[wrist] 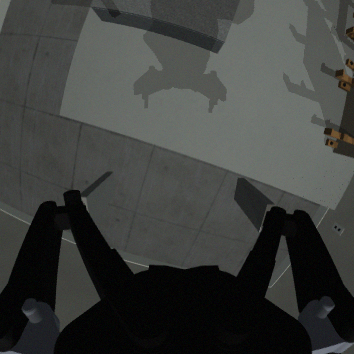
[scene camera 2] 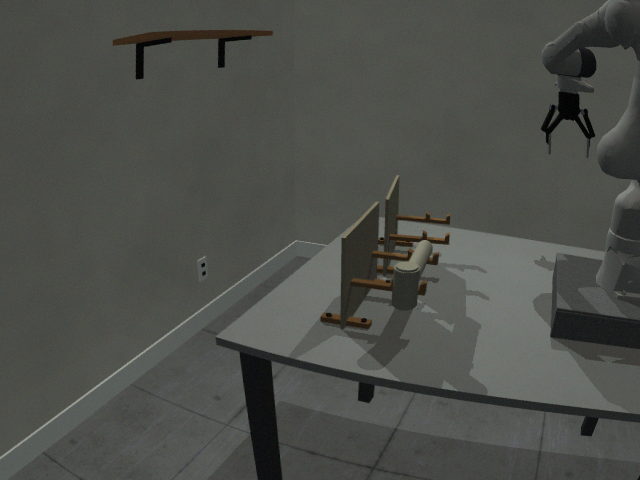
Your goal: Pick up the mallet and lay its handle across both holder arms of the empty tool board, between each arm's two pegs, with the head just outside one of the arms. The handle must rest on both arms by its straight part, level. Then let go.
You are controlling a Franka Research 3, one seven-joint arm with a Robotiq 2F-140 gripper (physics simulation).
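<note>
The pale mallet hangs on the nearer tool board in the scene view. Its thick handle lies across that board's two orange arms, and its upright head is at the near end, by the near arm. The farther tool board stands behind, with no tool on its two pegged arms. My gripper is open and empty, high above the table, to the right of both boards and near the robot's base. The mallet does not show in the wrist view.
The grey table bears both boards and the robot's base block. Orange board parts show at the wrist view's right edge. A wall shelf hangs at the upper left.
</note>
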